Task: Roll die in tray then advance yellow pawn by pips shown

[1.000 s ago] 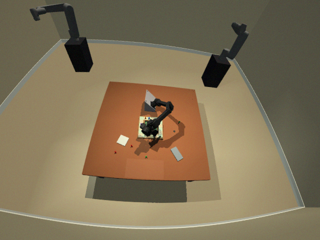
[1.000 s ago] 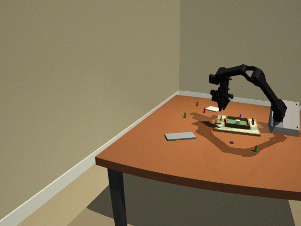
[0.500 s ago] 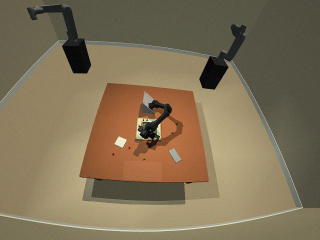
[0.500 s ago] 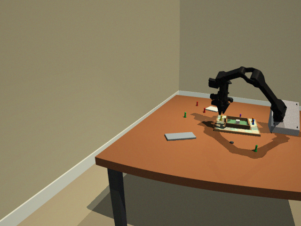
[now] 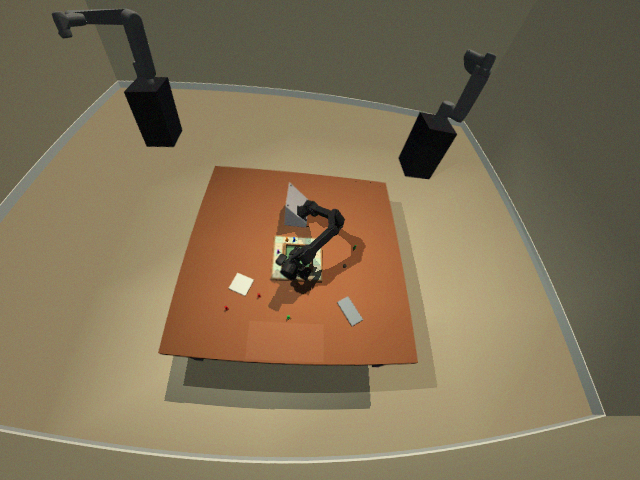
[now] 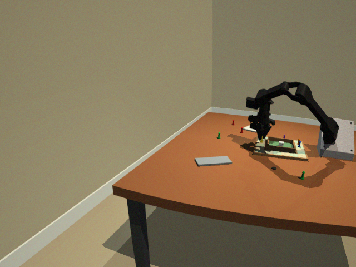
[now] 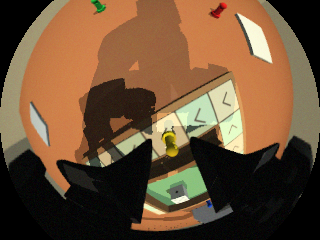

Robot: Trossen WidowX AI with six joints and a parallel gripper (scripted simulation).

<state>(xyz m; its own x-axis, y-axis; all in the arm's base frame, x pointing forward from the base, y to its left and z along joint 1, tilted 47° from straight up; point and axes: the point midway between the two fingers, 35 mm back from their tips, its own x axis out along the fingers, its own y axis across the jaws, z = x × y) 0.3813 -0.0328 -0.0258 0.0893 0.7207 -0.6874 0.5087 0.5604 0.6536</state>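
Right now my gripper tip is 110 mm past the white die and 40 mm to the right of it. The rest, counted from my gripper tip: purple pawn: 140 mm behind, 80 mm to the right; then green tray: 110 mm behind, 30 mm to the left, 20 mm below; then yellow pawn: right at my gripper tip.
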